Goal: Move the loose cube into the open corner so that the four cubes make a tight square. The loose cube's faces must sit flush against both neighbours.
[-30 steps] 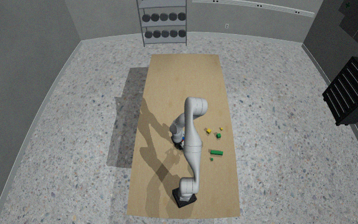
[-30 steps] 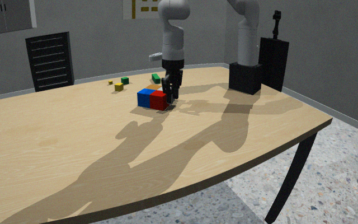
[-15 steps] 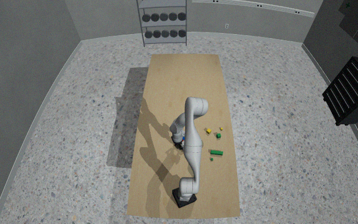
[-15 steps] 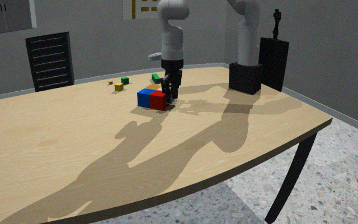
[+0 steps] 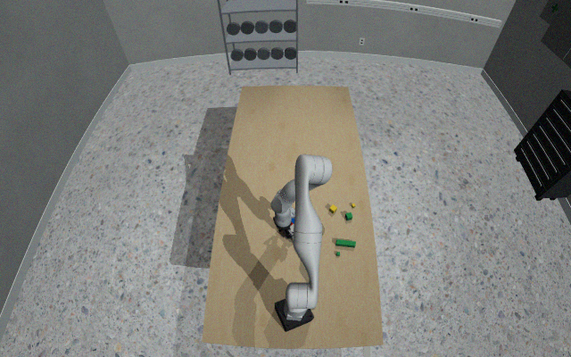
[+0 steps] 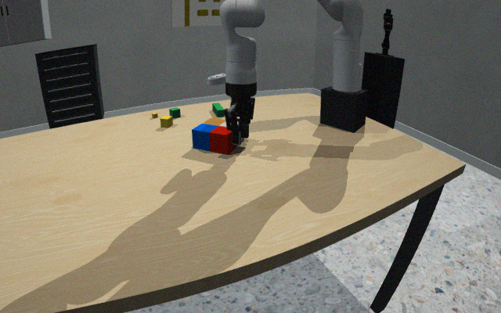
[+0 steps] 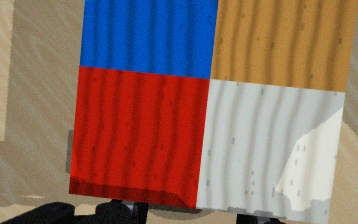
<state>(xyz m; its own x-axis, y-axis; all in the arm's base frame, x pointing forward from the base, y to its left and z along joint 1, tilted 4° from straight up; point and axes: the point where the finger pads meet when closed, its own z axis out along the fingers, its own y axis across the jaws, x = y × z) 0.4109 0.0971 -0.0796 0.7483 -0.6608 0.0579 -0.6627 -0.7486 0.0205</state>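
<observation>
The red cube lies 4 cm ahead of my hand, 1 cm to the right of it and 1 cm below it. Also, from my hand: blue cube: 8 cm ahead, 4 cm to the right, 1 cm below; long green block: 2 cm behind, 32 cm to the right, 2 cm below; white cube: 1 cm ahead, 4 cm to the right, 1 cm below.
</observation>
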